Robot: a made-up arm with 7 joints.
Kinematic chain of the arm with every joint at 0, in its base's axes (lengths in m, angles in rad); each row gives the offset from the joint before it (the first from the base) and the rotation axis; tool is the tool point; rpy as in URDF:
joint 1: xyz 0 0 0.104 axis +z
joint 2: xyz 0 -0.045 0.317 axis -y
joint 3: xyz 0 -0.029 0.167 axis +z
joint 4: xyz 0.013 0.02 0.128 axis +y
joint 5: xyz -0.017 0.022 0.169 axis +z
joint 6: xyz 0 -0.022 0.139 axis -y
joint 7: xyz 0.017 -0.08 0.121 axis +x
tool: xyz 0 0 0 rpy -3.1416 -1.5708 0
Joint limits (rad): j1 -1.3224..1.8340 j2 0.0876..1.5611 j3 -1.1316..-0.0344 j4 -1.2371..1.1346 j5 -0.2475..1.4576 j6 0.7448..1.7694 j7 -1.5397..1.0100
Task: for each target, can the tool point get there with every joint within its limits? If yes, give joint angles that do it. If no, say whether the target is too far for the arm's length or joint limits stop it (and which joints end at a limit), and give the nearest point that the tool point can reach.
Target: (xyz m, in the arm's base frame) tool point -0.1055 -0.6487 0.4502
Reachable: yes | joints 1.3976 1.1811 -0.5757 -0.7798 1.3143 0.9044 0.2926
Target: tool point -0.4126 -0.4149 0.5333
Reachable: yes | joints 0.8417 0.9622 -0.7420 -0.5216 0.2536 1.3911 -1.3359
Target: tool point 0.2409 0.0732 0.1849
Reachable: no: joint limits stop it (at a limit: joint 1, joint 2, joint 4, joint 5) | nearest point 0.1256 0.2846 0.2306 | short by 0.245 m
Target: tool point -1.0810 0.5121 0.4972
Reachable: no: too far | nearest point -0.6602 0.3128 0.4675 | short by 0.467 m
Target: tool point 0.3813 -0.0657 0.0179
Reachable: no: joint limits stop it (at a limit: joint 1, joint 2, joint 3, joint 4) | nearest point 0.2209 -0.2493 0.0948 | short by 0.256 m
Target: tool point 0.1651 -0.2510 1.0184
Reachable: yes | joints 1.4942 0.3066 -0.7399 0.1481 0.8006 1.3904 -0.0052
